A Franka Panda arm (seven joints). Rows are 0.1 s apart.
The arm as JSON. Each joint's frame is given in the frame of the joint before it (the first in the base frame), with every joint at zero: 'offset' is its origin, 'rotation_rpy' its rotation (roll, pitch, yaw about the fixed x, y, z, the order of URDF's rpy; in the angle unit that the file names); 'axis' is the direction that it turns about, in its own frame. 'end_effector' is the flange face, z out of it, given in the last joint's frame.
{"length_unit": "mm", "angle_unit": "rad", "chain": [
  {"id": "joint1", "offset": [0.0, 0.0, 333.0], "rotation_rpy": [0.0, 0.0, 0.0], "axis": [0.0, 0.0, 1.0]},
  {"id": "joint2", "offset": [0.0, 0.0, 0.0], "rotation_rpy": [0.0, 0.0, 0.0], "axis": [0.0, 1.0, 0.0]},
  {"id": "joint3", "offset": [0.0, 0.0, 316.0], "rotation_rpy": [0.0, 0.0, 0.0], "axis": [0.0, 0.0, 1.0]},
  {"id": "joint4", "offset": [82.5, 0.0, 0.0], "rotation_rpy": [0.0, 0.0, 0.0], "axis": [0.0, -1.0, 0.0]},
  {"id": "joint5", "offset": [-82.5, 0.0, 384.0], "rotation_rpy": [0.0, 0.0, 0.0], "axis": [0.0, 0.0, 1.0]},
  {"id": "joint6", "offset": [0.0, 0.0, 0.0], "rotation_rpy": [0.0, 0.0, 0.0], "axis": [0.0, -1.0, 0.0]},
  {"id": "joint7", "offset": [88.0, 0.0, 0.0], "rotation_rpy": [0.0, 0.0, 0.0], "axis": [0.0, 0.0, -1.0]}
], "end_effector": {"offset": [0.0, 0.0, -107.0], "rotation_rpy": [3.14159, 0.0, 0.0]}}
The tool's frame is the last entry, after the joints.
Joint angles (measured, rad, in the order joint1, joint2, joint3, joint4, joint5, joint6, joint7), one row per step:
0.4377 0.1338 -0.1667 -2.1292 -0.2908 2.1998 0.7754
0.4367 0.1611 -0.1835 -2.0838 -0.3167 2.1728 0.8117
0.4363 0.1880 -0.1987 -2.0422 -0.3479 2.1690 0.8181
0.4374 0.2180 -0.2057 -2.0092 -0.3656 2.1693 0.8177
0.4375 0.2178 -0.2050 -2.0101 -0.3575 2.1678 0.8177
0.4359 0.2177 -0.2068 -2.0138 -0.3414 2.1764 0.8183
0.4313 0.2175 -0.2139 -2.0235 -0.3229 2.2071 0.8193
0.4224 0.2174 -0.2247 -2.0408 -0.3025 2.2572 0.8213
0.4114 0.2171 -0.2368 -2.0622 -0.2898 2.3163 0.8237
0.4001 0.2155 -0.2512 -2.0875 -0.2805 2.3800 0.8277
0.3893 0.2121 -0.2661 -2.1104 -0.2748 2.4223 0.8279
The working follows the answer.
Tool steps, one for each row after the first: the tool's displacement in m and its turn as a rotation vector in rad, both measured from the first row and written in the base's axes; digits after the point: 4 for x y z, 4 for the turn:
0.0131 -0.0082 0.0031 -0.0320 -0.0114 -0.0420
0.0268 -0.0143 0.0066 -0.0604 -0.0331 -0.0442
0.0370 -0.0152 0.0044 -0.0800 -0.0422 -0.0373
0.0364 -0.0147 0.0039 -0.0744 -0.0386 -0.0419
0.0364 -0.0158 0.0028 -0.0596 -0.0395 -0.0535
0.0378 -0.0204 0.0010 -0.0362 -0.0538 -0.0694
0.0397 -0.0291 -0.0024 -0.0064 -0.0783 -0.0913
0.0414 -0.0399 -0.0064 0.0193 -0.1093 -0.1106
0.0423 -0.0525 -0.0105 0.0428 -0.1436 -0.1314
0.0414 -0.0663 -0.0143 0.0555 -0.1632 -0.1517

Tool pose at each row, in the base's axes (x y z in m, rotation vector in rad; rounded; the steps above come from the unrounded poses):
0.5363 0.1398 0.3436 2.8526 -0.4666 0.1038
0.5494 0.1316 0.3467 2.8107 -0.5222 0.1189
0.5631 0.1254 0.3502 2.7836 -0.5239 0.1546
0.5734 0.1245 0.3480 2.7669 -0.5122 0.1723
0.5728 0.1251 0.3475 2.7708 -0.5190 0.1654
0.5727 0.1240 0.3464 2.7820 -0.5382 0.1618
0.5741 0.1193 0.3446 2.8007 -0.5683 0.1749
0.5760 0.1106 0.3412 2.8237 -0.6103 0.2004
0.5778 0.0998 0.3372 2.8429 -0.6497 0.2369
0.5786 0.0873 0.3331 2.8584 -0.6918 0.2790
0.5778 0.0735 0.3293 2.8629 -0.7278 0.3017

